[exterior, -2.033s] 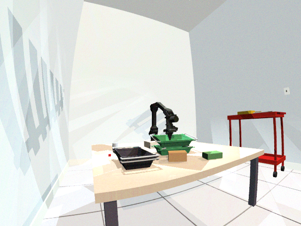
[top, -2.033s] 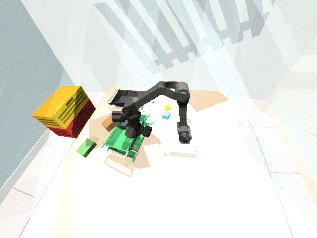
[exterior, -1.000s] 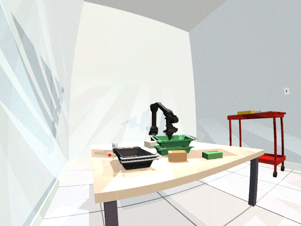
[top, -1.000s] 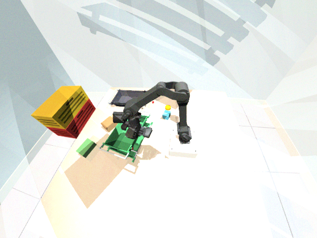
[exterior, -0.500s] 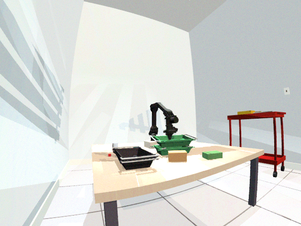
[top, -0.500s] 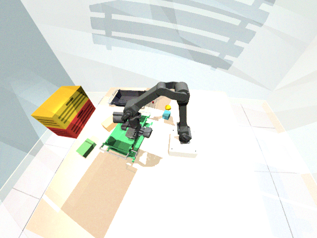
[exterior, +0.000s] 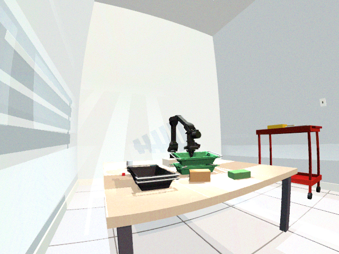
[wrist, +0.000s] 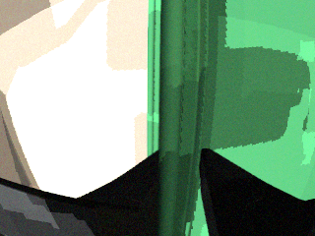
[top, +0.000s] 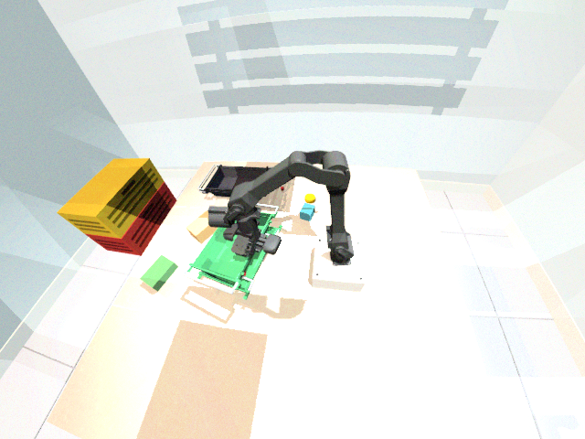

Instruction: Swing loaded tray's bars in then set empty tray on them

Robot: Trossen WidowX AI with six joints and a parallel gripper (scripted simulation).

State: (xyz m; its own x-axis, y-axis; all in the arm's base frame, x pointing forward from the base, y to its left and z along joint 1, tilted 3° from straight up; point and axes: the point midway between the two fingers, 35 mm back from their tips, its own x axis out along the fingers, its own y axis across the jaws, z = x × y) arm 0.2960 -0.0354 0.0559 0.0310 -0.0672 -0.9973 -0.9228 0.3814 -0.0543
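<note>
Right now the green tray is 80 mm ahead of my gripper tip, 30 mm to the right of it and 20 mm above it. From my gripper tip the other things lie so: yellow piece 330 mm to the right, 230 mm behind, 90 mm below; then tan box 260 mm ahead, 180 mm to the right, 70 mm below; then cyan block 230 mm to the right, 200 mm behind, 70 mm below.
</note>
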